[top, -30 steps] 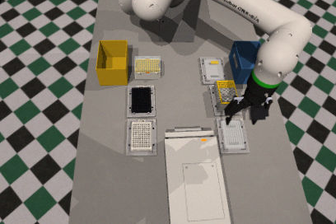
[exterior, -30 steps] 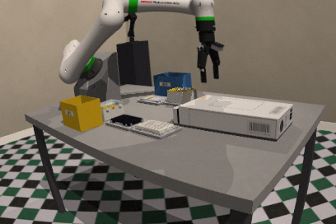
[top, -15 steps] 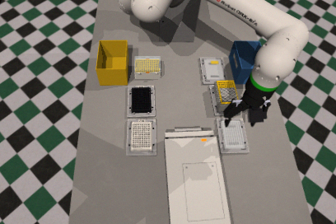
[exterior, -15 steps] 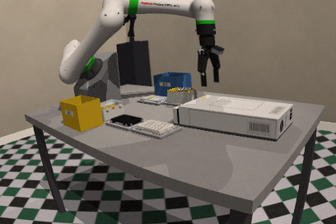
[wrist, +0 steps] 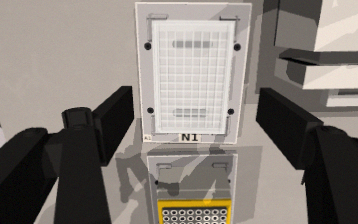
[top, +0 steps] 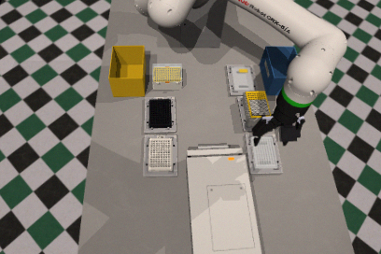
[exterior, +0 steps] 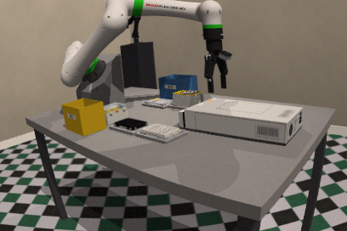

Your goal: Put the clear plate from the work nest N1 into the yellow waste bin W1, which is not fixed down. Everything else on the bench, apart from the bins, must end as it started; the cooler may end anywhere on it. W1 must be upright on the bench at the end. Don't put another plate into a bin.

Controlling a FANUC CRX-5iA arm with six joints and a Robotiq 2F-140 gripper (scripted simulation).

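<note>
My hand is 100 mm above the clear plate. Also, from my hand: yellow tip box 190 mm behind, 10 mm to the left, 60 mm below; then white instrument 170 mm ahead, 210 mm to the right, 80 mm below; then lidded plate 350 mm behind, 10 mm to the left, 100 mm below.
</note>
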